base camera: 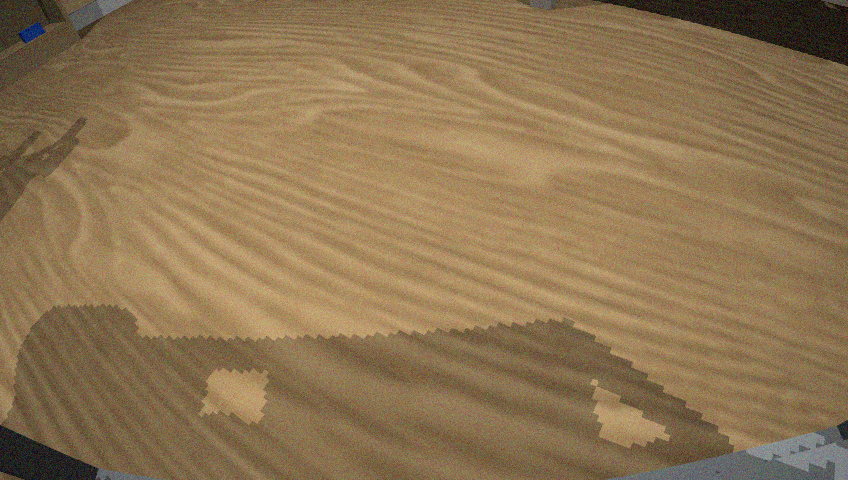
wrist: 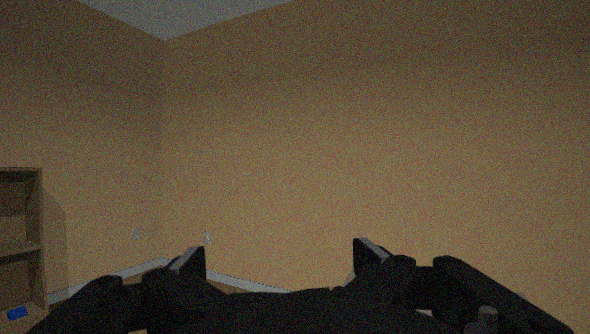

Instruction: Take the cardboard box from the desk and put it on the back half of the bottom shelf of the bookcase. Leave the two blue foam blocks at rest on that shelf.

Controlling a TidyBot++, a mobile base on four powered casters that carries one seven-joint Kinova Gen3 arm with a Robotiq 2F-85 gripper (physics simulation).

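Places are measured from the arm's base along level axes (x ahead, y left, z up), in metres.
Pixels of known places: gripper, fingertip midpoint: (wrist: pixel 280 259).
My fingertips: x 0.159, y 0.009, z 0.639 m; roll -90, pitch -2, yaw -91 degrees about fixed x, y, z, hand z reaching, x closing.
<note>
Behind a point stands the place of what it marks.
My gripper (wrist: pixel 280 259) @(x 0.159, y 0.009, z 0.639 m) is open in the wrist view, with wall showing between its fingers and nothing held. The bookcase (base camera: pixel 41 53) @(x 1.586, y 1.586, z -0.358 m) (wrist: pixel 35 215) @(x 1.760, y 1.566, z 0.344 m) shows in part at the top left of the base view and at the left edge of the wrist view, well to the left of the gripper. A blue foam block (base camera: pixel 31 32) @(x 1.622, y 1.611, z -0.270 m) (wrist: pixel 17 313) @(x 1.623, y 1.610, z -0.264 m) lies on its bottom shelf, near the right side panel. A second blue block does not show in either view. The cardboard box and a desk that I can be sure of do not show.
The wood-grain floor (base camera: pixel 416 208) @(x 0.470, y 0.033, z -0.397 m) stretches in front of the base, with shadows of the robot on it. A dark brown surface (base camera: pixel 743 23) @(x 1.030, y -0.750, z -0.397 m) is at the top right of the base view; I cannot tell what it is. Plain walls (wrist: pixel 375 150) @(x 1.742, y -0.722, z 0.802 m) meet in a corner right of the bookcase.
</note>
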